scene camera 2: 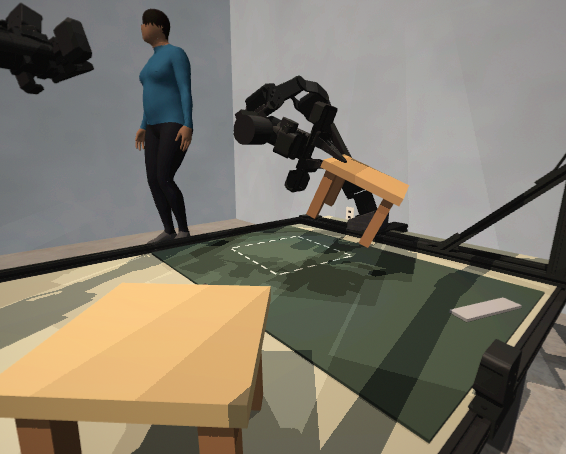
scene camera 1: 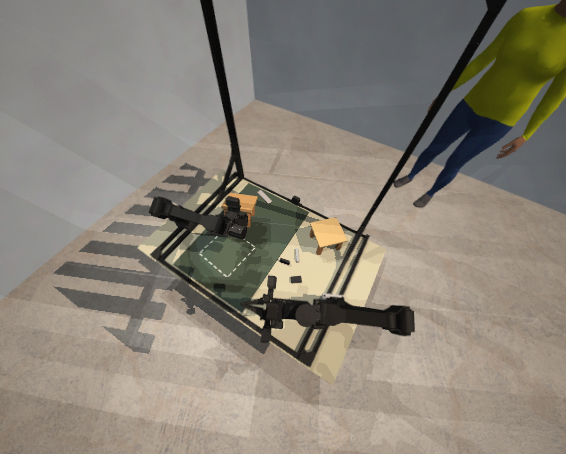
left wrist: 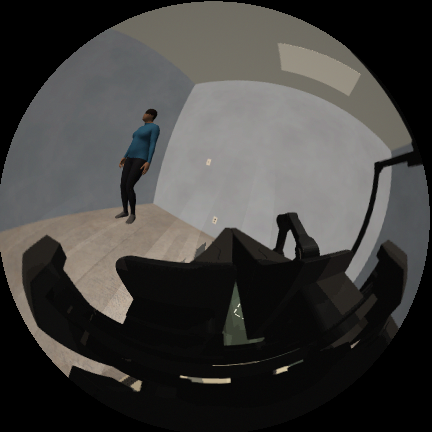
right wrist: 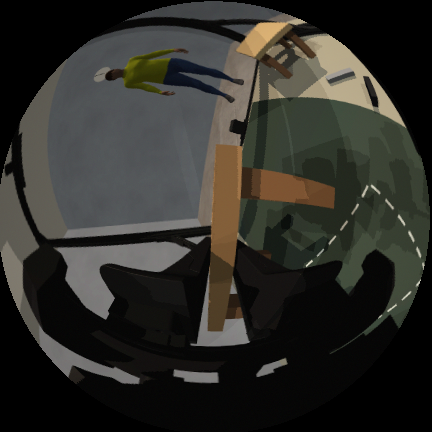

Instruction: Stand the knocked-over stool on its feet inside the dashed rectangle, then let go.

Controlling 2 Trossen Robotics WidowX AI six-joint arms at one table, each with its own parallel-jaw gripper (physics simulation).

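Frame: origin at the left arm's base, x left, y back, z up, level; metres.
Where they show: left gripper, between the fingertips: (scene camera 2: pixel 92 67) (scene camera 1: pixel 240 304) (left wrist: pixel 229 232); right gripper, between the fingertips: (scene camera 2: pixel 344 166) (scene camera 1: pixel 240 207) (right wrist: pixel 219 241); right arm's base, origin of its link: (scene camera 2: pixel 368 212).
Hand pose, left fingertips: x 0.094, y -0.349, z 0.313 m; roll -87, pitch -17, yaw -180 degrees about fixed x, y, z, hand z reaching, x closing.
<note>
Things, the pixels of their top centre, and the offset from my left fingertips. Level surfaces: height alone.
- pale flat bar, centre of its top: (scene camera 2: pixel 486 307) (scene camera 1: pixel 264 196) dx -0.764, dy -0.063, dz -0.411 m
- green mat, height of its surface: dz -0.416 m
- light bar, centre of its top: (scene camera 1: pixel 297 254) dx -0.370, dy +0.178, dz -0.406 m
The held wooden stool (scene camera 1: pixel 246 200) (scene camera 2: pixel 377 180) (right wrist: pixel 226 200) is tilted in the air. Its seat is up, sloping down to the right in scene camera 2, and its legs slant downward. My right gripper (scene camera 1: pixel 237 216) (scene camera 2: pixel 334 161) (right wrist: pixel 219 241) is shut on the edge of its seat. The dashed rectangle (scene camera 1: pixel 213 265) (scene camera 2: pixel 314 265) (right wrist: pixel 370 185) lies on the green mat. The stool hangs beyond the rectangle's upper side in scene camera 1. My left gripper (scene camera 1: pixel 246 303) (left wrist: pixel 229 232) is shut and empty, far from the stool, near the lower table edge in scene camera 1.
Another stool (scene camera 1: pixel 328 231) (scene camera 2: pixel 150 335) (right wrist: pixel 264 39) stands upright on the pale table part. A pale flat bar (scene camera 1: pixel 264 196) (scene camera 2: pixel 486 309) lies on the green mat (scene camera 2: pixel 330 325). A light bar (scene camera 1: pixel 296 255) and dark pieces (scene camera 1: pixel 284 261) (scene camera 1: pixel 296 279) lie beside the upright stool.
</note>
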